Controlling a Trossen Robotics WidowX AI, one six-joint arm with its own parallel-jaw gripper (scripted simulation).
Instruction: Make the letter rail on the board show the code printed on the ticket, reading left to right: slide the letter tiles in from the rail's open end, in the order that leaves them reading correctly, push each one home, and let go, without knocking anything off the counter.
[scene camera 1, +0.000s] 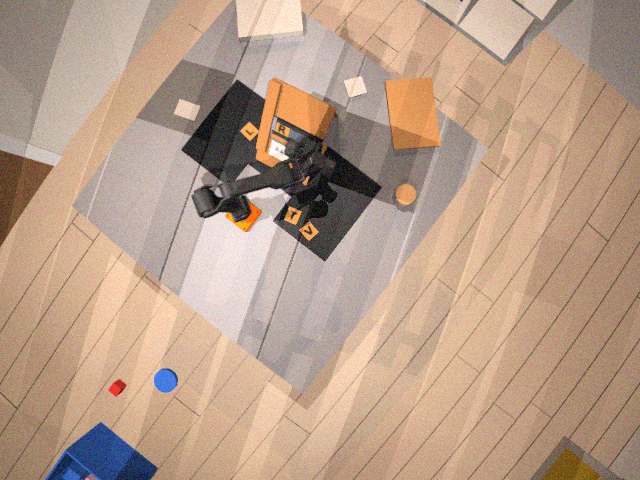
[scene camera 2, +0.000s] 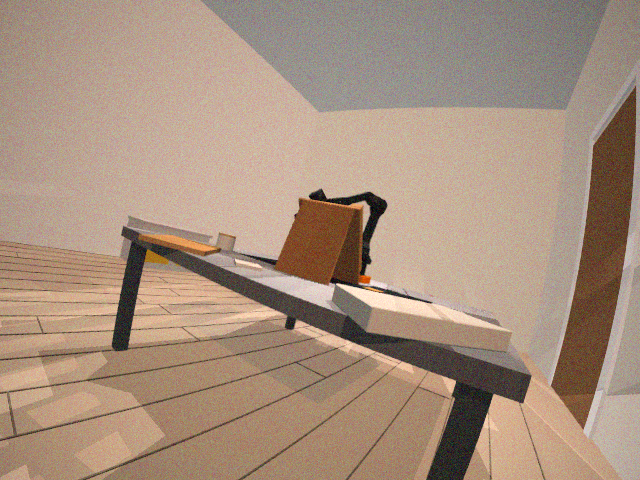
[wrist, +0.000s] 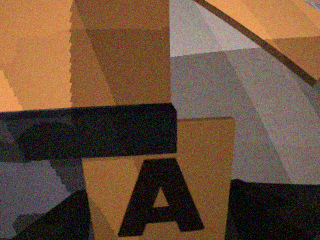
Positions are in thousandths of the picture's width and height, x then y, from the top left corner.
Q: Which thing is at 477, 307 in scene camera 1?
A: My gripper.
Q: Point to an orange flat panel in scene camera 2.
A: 270, 503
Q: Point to my gripper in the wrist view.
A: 498, 819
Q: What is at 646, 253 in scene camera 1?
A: An orange flat panel.
